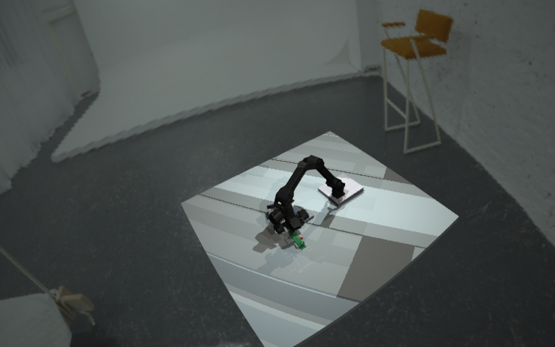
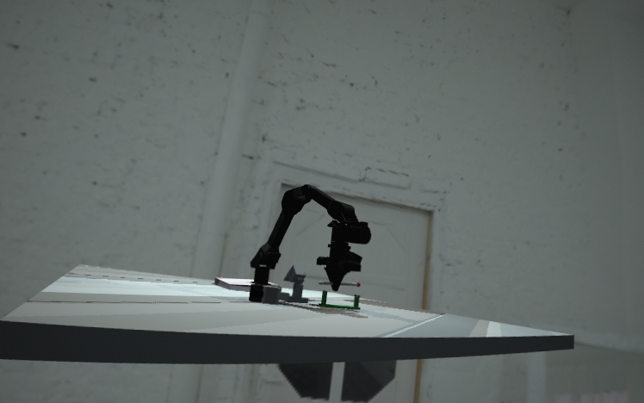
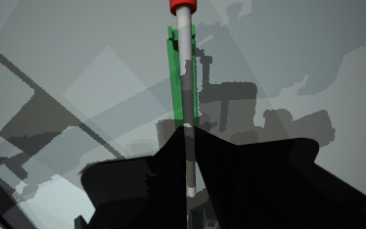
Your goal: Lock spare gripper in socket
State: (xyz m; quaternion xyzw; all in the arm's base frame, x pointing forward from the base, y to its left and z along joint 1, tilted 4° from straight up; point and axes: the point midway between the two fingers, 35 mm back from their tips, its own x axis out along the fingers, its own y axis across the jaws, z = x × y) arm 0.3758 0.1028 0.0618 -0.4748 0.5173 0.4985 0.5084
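My gripper tip is now 3 cm above the green cradle and 2 cm to the right of it. Also, from my gripper tip: spare gripper (23 cm to the right, 3 cm below, 1 cm ahead); then grey mount stand (10 cm to the right, 9 cm behind).
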